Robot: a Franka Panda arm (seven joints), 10 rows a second.
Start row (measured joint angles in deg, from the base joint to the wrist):
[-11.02, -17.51, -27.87, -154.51, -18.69, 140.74, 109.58]
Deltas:
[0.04, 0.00, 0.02, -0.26, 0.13, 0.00, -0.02]
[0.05, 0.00, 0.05, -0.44, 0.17, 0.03, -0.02]
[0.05, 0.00, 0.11, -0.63, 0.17, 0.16, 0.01]
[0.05, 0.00, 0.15, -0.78, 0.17, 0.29, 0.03]
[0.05, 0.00, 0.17, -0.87, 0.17, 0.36, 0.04]
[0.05, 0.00, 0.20, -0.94, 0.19, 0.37, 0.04]
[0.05, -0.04, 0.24, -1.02, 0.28, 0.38, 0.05]
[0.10, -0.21, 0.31, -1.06, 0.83, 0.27, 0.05]
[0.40, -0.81, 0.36, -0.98, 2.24, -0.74, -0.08]
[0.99, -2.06, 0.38, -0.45, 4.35, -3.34, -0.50]
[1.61, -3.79, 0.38, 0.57, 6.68, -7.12, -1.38]
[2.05, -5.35, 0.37, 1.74, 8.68, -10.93, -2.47]
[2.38, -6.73, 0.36, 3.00, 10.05, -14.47, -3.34]
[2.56, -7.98, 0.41, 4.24, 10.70, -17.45, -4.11]
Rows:
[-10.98, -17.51, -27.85, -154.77, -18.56, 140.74, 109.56]
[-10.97, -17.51, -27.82, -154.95, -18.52, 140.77, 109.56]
[-10.97, -17.51, -27.76, -155.14, -18.52, 140.90, 109.59]
[-10.97, -17.51, -27.72, -155.29, -18.52, 141.03, 109.61]
[-10.97, -17.51, -27.70, -155.38, -18.52, 141.10, 109.62]
[-10.97, -17.51, -27.67, -155.45, -18.50, 141.11, 109.62]
[-10.97, -17.55, -27.63, -155.53, -18.41, 141.12, 109.63]
[-10.92, -17.72, -27.56, -155.57, -17.86, 141.01, 109.63]
[-10.62, -18.32, -27.51, -155.49, -16.45, 140.00, 109.50]
[-10.03, -19.57, -27.49, -154.96, -14.34, 137.40, 109.08]
[-9.41, -21.30, -27.49, -153.94, -12.01, 133.62, 108.20]
[-8.97, -22.86, -27.50, -152.77, -10.01, 129.81, 107.11]
[-8.64, -24.24, -27.51, -151.51, -8.64, 126.27, 106.24]
[-8.46, -25.49, -27.46, -150.27, -7.99, 123.29, 105.47]

